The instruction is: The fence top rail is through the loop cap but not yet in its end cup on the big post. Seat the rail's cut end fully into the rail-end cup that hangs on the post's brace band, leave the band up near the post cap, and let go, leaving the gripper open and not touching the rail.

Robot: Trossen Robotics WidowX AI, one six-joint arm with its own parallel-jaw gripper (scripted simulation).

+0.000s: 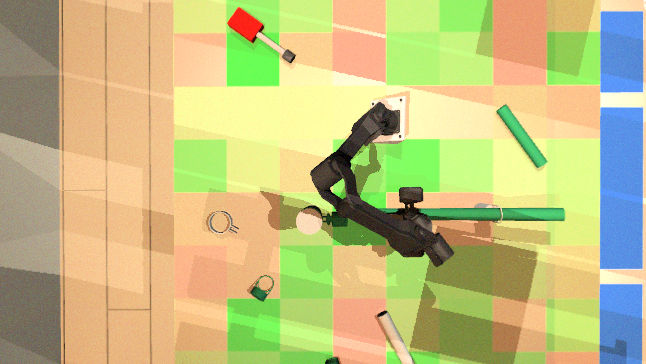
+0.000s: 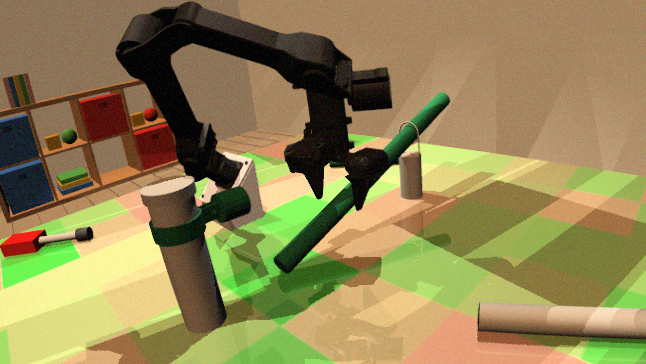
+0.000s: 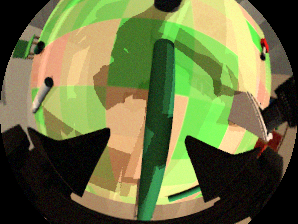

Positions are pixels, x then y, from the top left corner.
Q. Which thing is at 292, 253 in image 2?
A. A green top rail.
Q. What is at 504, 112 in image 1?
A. A spare green tube.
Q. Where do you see a green top rail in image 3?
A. At 159, 112
